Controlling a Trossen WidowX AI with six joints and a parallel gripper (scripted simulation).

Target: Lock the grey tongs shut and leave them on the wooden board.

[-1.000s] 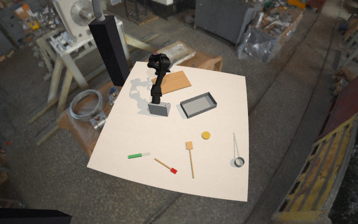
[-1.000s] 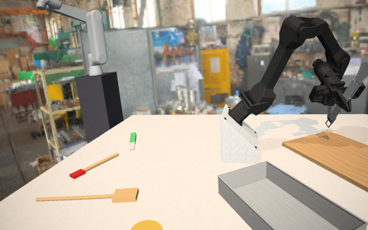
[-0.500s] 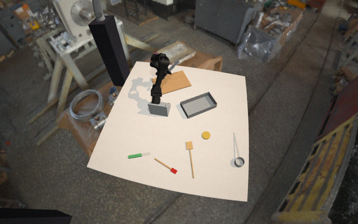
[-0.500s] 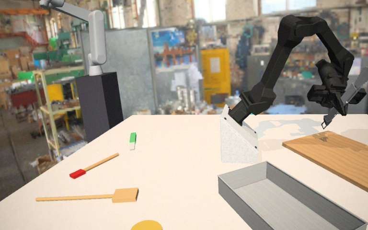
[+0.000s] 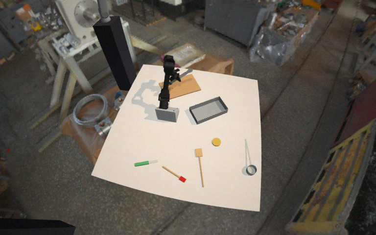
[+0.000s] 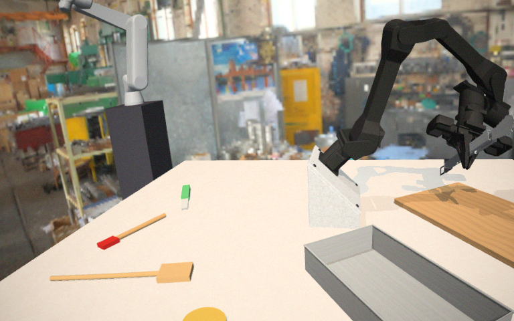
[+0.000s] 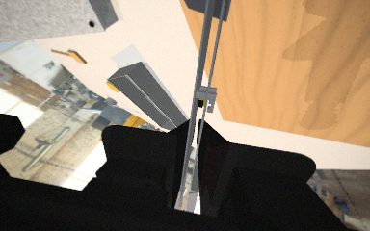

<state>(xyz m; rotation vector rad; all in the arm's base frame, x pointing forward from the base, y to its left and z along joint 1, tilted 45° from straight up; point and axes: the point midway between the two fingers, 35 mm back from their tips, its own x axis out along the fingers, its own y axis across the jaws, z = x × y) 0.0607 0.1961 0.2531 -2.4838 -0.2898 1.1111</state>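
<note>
The small yellow mark is 50 mm behind my gripper tip and 10 mm above it. The rest, counted from my gripper tip: wooden board 130 mm below, 60 mm to the left, 30 mm behind; then yellow disc 480 mm to the right, 380 mm ahead, 130 mm below; then grey roasting tin 290 mm ahead, 190 mm to the right, 110 mm below.
</note>
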